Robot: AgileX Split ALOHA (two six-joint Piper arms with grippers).
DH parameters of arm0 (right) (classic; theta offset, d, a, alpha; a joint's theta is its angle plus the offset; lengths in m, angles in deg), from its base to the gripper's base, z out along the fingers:
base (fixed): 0 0 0 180
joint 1: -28.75 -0.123 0 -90
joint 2: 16.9 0 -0.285 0
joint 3: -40 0 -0.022 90
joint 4: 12.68 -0.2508 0 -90
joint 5: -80.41 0 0.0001 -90
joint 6: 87.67 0.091 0 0
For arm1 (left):
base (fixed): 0 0 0 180
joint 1: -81.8 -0.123 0 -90
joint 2: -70.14 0 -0.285 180
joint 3: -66.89 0 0.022 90
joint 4: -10.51 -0.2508 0 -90
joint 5: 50.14 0 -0.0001 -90
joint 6: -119.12 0.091 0 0
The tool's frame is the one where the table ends.
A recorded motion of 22 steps. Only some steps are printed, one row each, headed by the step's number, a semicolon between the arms.
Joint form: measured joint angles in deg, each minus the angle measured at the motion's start. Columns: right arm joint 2, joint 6, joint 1, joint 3, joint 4, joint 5; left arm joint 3, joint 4, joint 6, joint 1, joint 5, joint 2.
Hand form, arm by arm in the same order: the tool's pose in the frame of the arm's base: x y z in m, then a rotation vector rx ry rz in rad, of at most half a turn. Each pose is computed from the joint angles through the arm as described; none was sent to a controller.
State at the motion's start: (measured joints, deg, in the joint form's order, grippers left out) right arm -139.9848 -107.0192 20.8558 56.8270 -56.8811 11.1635; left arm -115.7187 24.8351 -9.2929 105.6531 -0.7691 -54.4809
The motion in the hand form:
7: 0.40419 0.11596 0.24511 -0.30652 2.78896 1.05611; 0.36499 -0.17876 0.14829 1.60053 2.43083 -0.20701
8: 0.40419 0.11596 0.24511 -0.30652 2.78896 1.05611; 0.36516 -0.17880 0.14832 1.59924 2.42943 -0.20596
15: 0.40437 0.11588 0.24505 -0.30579 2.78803 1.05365; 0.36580 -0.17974 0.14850 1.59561 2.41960 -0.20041
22: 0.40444 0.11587 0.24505 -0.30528 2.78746 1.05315; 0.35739 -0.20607 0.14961 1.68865 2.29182 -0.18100
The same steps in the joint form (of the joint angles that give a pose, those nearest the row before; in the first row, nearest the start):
7: 0.00 0.00 0.00 0.00 0.00 0.00; -0.01 -0.38 0.00 0.00 -3.01 -1.06
8: 0.00 0.00 0.00 0.00 0.00 0.00; -0.01 -0.38 0.00 0.00 -3.13 -1.06
15: 0.00 0.00 0.00 0.00 0.05 0.12; -0.01 -0.38 0.05 0.11 -3.77 -1.06
22: 0.00 0.00 0.00 0.00 0.05 0.17; -0.01 -0.17 2.56 4.03 -7.02 -1.06

